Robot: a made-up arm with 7 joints.
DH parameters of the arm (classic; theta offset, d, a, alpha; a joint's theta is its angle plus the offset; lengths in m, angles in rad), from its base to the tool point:
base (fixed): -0.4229 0 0.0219 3.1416
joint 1: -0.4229 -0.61 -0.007 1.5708
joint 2: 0 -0.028 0.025 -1.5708
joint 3: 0 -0.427 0.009 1.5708
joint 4: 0 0.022 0.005 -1.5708
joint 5: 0 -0.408 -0.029 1.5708
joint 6: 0 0.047 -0.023 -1.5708
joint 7: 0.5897 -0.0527 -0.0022 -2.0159
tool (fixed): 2.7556 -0.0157 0 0
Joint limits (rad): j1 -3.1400..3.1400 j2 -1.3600..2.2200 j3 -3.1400..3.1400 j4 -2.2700..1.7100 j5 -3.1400..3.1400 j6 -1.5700..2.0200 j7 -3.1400..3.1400
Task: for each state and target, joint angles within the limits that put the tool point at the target. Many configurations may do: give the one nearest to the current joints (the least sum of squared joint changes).
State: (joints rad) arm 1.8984 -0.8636 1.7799 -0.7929 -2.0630 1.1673 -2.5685
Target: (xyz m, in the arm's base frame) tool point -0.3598 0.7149 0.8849
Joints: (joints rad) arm 0.8848 -1.3013 1.7071 -0.3972 -2.0953 1.1734 -2.5856
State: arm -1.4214 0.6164 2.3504 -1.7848 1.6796 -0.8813 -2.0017
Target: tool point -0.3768 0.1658 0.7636
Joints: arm -1.9560 0.4165 1.8535 -2.1139 1.6968 -0.8671 -2.0102
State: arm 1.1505 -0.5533 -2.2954 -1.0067 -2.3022 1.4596 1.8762
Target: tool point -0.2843 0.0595 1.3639
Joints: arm 1.1077 -0.5103 -2.2867 -0.6531 -2.3096 1.3327 1.9099
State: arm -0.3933 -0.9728 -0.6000 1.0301 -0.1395 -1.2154 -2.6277
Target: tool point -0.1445 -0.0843 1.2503
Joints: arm -0.6488 -0.9360 -0.0705 1.5571 -0.2420 -1.3189 -2.6400
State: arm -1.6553 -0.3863 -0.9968 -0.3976 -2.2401 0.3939 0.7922
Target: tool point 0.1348 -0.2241 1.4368
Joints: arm -1.3317 -0.1012 -0.7566 -0.3578 -2.2054 0.5563 0.8318
